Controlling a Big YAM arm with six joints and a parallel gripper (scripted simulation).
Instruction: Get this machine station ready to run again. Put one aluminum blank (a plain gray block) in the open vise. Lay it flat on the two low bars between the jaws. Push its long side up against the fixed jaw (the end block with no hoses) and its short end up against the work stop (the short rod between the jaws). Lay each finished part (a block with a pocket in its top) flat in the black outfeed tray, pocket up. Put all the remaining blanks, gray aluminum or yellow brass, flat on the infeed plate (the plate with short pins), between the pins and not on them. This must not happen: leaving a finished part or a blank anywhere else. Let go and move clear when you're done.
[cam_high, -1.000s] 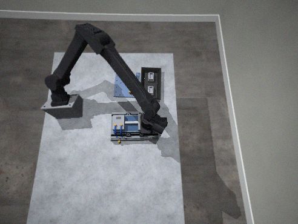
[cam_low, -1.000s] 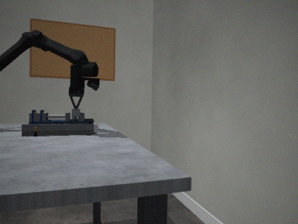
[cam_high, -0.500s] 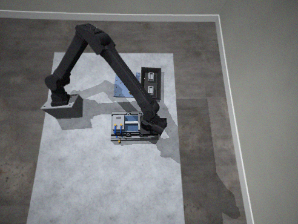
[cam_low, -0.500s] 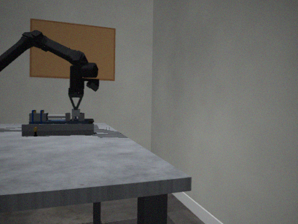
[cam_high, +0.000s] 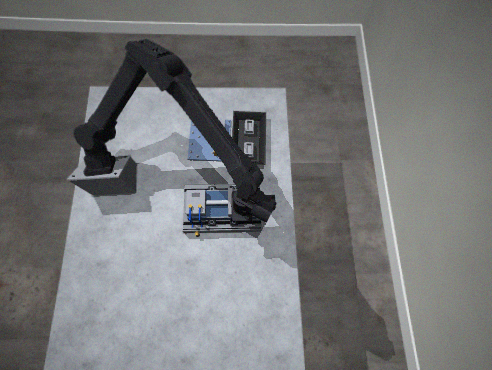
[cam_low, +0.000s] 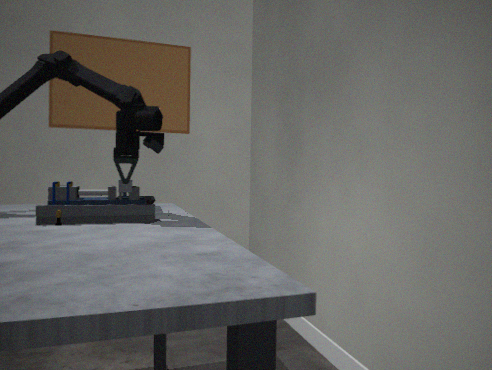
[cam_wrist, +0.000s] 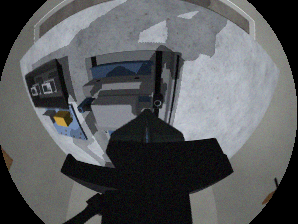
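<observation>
My gripper is now 40 mm to the right of the gray block, 20 mm above it and 10 mm short of it. The rest, counted from my hand: yellow brass blank 300 mm to the left, 90 mm below, 40 mm behind; then vise 70 mm below, 60 mm to the left, 60 mm behind; then blue infeed plate 350 mm to the left, 110 mm below, 70 mm behind.
</observation>
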